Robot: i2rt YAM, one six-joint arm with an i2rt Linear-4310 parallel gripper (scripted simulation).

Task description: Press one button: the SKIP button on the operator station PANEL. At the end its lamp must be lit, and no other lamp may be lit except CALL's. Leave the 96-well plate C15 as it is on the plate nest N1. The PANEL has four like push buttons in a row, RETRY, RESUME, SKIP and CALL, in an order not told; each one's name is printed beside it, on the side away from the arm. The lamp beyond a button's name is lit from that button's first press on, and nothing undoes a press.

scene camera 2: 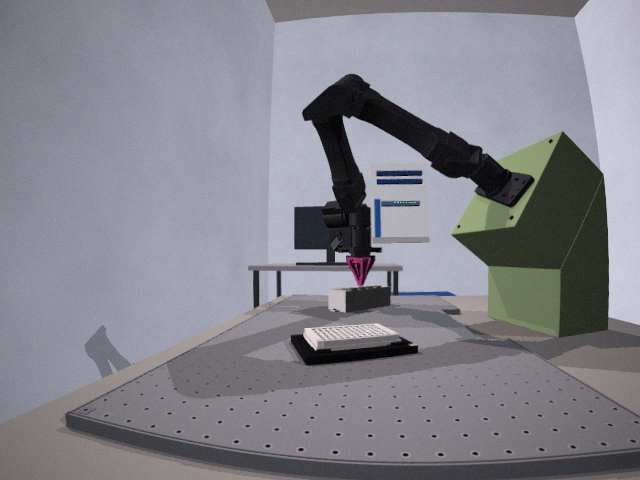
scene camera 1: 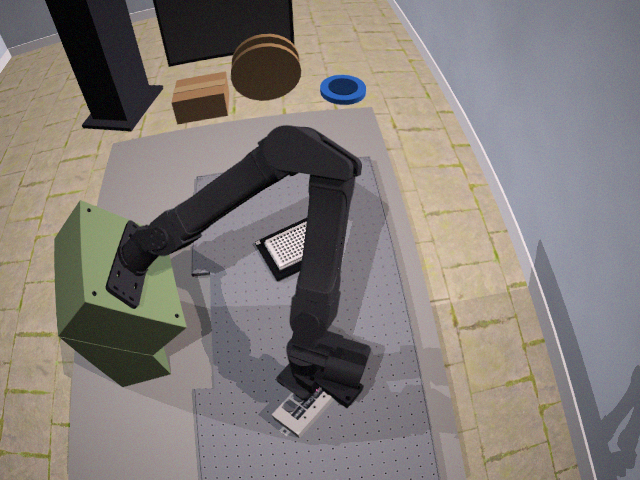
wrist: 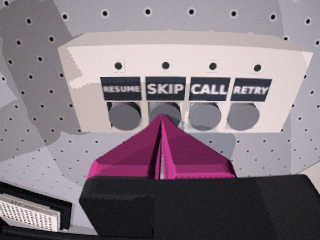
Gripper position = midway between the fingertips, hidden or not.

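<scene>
There is a white 96-well plate C15 (scene camera 2: 336, 338) here, and scene camera 1 gives me another look at the white 96-well plate C15 (scene camera 1: 290, 251). I see a panel (wrist: 101, 68) too. My own gripper (scene camera 2: 360, 285) is visible as well, and I find the gripper (wrist: 161, 121) again in the wrist view.
</scene>
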